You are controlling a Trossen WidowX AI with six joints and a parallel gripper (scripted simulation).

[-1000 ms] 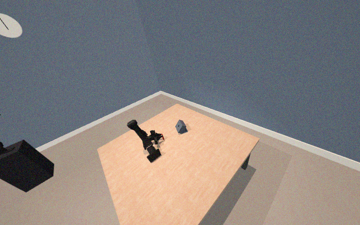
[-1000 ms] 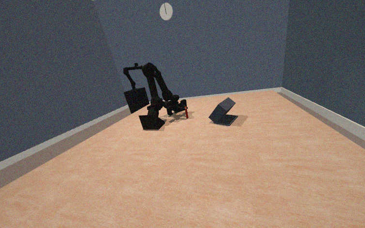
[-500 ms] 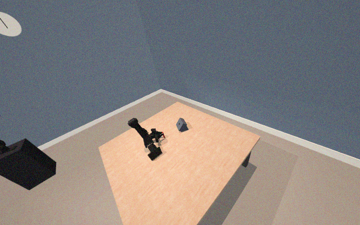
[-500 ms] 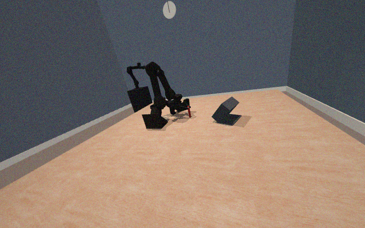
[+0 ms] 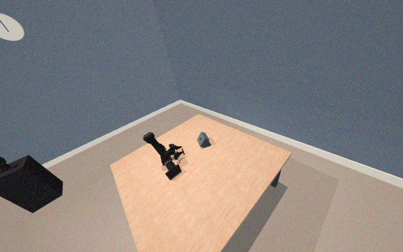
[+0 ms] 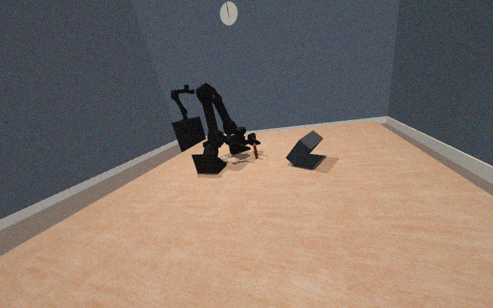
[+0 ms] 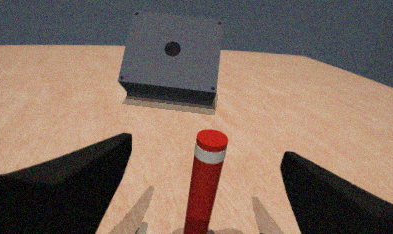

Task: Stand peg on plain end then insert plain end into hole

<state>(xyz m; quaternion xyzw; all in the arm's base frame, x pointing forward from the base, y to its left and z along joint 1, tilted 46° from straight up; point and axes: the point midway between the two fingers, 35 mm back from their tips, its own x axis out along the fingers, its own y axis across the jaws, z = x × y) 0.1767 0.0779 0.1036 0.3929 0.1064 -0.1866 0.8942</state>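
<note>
My gripper tip is 1 cm past the red peg and 1 cm above it. Also, from my gripper tip: grey sloped panel 23 cm ahead, 6 cm to the right, 1 cm below.
</note>
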